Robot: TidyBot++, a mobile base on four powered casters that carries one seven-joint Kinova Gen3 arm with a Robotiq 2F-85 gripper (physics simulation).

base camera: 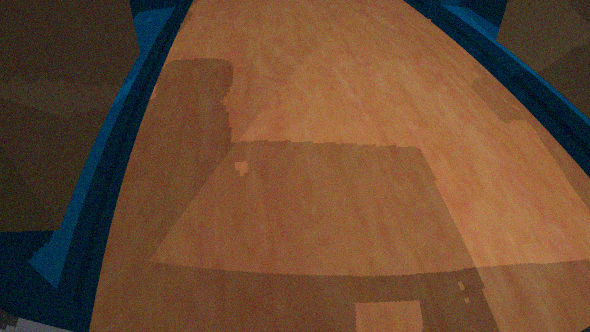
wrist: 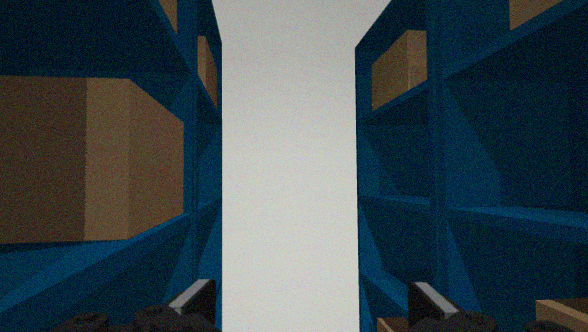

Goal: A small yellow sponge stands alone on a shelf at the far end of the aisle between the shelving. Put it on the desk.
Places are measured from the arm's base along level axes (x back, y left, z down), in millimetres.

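Pixels of known places: gripper, fingertip midpoint: point(wrist: 310, 302).
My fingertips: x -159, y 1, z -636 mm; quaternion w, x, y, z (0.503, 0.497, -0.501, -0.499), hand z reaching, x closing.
Ahead of a thing's pixels: the offset from my fingertips to its middle. Level surfaces: height alone.
My gripper point(wrist: 310, 302) is open, its two fingertips far apart at the bottom of the wrist view, with nothing between them. It points along the aisle between two blue shelving units. The yellow sponge does not show in either view. The desk does not show either.
A blue shelving unit point(wrist: 188, 150) point(base camera: 95, 185) stands close on the left, another point(wrist: 437, 150) point(base camera: 525, 80) on the right. A large brown box {dx -596, dy +484, dz -93 mm} point(wrist: 107, 160) sits on a left shelf, a smaller box {dx -1535, dy -519, dz -550 mm} point(wrist: 392, 70) on an upper right shelf. A pale wall point(wrist: 290, 150) closes the aisle; shadows lie on the wooden floor {dz +1033 mm} point(base camera: 320, 100).
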